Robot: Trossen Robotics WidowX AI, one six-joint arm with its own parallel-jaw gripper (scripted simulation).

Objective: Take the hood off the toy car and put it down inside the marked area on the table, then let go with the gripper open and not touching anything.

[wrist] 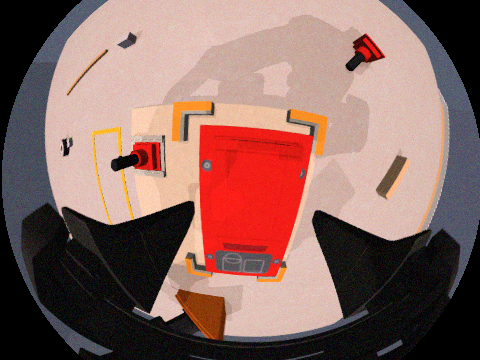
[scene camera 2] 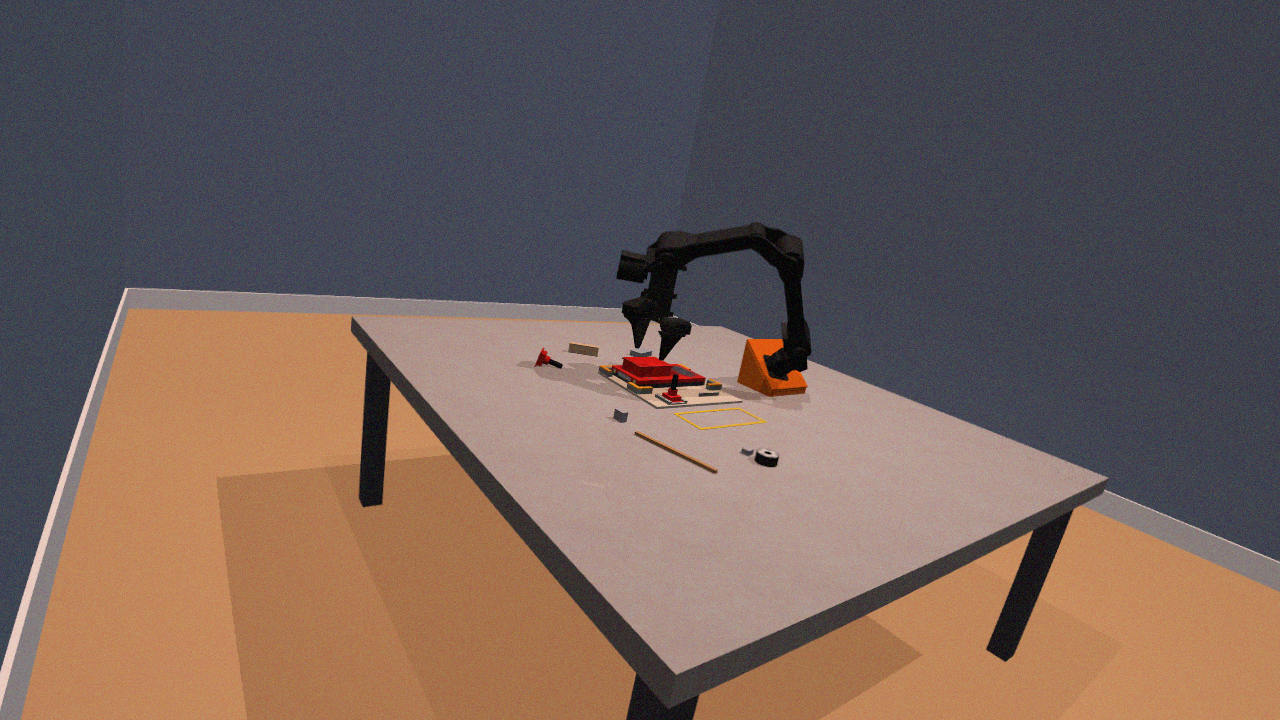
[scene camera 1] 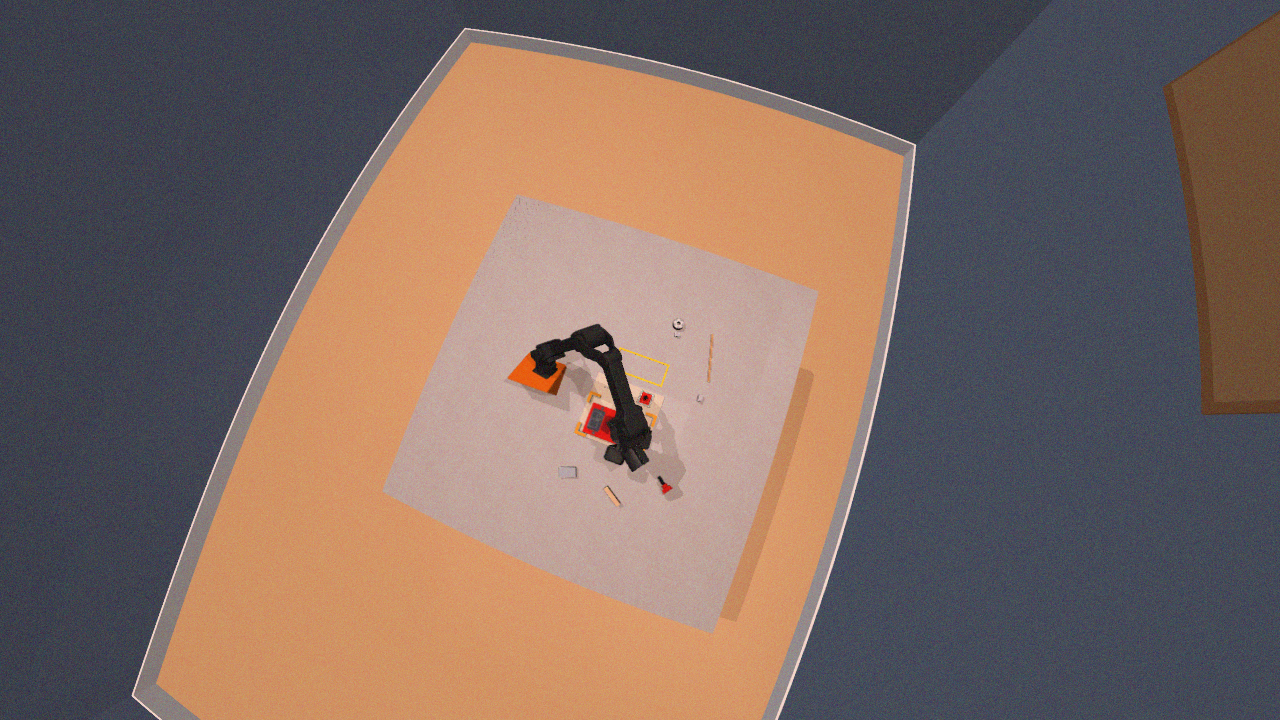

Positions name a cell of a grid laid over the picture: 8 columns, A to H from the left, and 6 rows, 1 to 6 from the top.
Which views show the toy car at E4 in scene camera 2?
The wrist view, scene camera 2 and scene camera 1: all of them.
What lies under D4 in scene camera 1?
A toy car.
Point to a tan block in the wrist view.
At G3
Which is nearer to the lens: the toy car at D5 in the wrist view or the red hood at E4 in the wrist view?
The red hood.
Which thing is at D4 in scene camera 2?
A red hood.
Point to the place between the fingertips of my gripper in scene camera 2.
At E3
